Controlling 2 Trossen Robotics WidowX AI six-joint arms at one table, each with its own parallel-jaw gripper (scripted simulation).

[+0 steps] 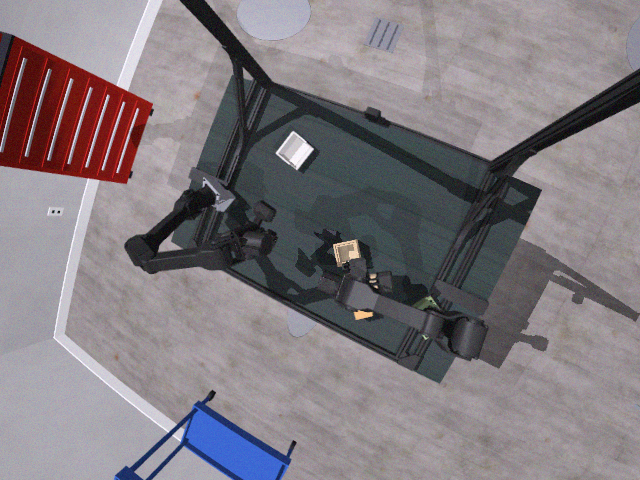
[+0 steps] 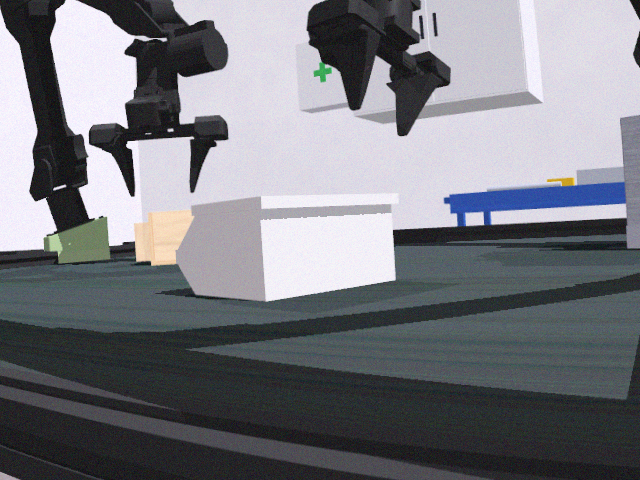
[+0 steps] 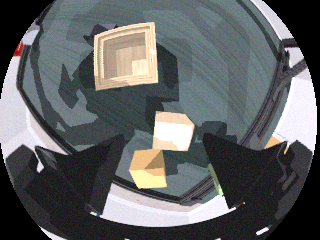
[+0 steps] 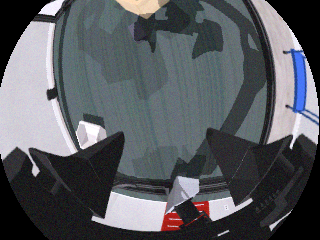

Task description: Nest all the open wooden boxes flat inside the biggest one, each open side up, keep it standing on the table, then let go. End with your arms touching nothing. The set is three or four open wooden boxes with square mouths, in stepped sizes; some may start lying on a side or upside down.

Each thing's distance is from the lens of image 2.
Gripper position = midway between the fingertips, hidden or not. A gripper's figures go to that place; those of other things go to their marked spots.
my left gripper (image 2: 162,194): 86 cm
my right gripper (image 2: 380,123): 63 cm
white bin (image 2: 265,248): 30 cm
